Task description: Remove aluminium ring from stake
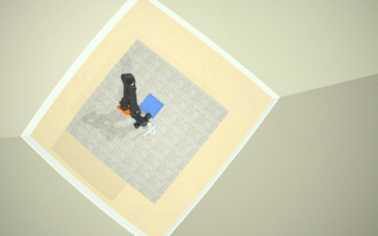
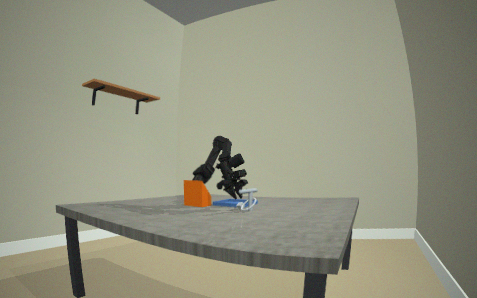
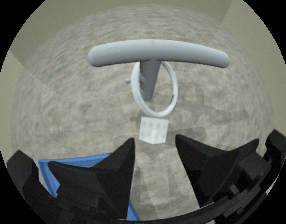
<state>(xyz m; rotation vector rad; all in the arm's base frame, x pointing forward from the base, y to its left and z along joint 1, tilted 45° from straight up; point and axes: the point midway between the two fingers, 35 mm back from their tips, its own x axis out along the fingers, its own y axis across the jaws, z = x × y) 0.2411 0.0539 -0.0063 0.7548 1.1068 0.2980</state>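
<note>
Right now my gripper tip is 6 cm short of the aluminium ring, 2 cm to the left of it and 2 cm above it. The rest, counted from my gripper tip: blue tray: 11 cm behind, 15 cm to the left, 5 cm below.
</note>
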